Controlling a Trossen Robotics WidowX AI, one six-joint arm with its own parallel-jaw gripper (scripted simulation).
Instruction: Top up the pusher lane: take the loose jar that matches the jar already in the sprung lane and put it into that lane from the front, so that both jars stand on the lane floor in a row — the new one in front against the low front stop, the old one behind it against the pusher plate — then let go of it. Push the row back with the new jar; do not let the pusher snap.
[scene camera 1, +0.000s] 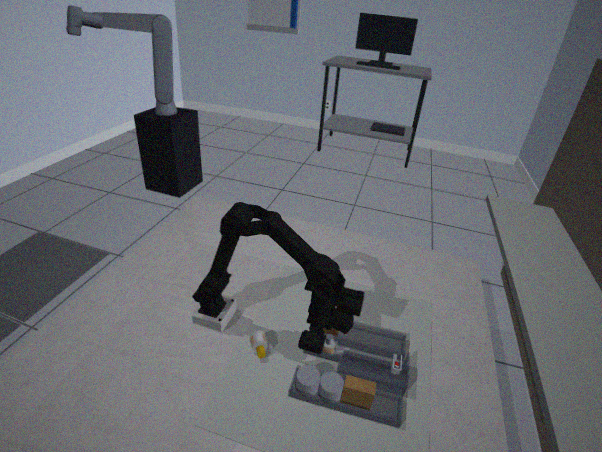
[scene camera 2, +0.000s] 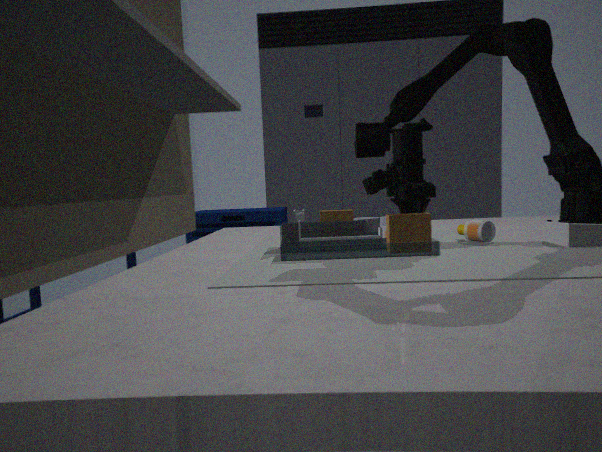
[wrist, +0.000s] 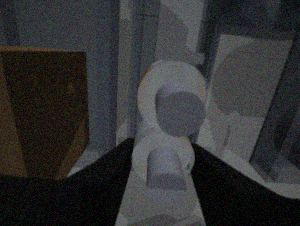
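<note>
I can see my gripper (scene camera 1: 315, 341), and the wrist view gives me the gripper (wrist: 161, 146) as well. There is also a sprung lane (scene camera 2: 351, 227) that I can see.
</note>
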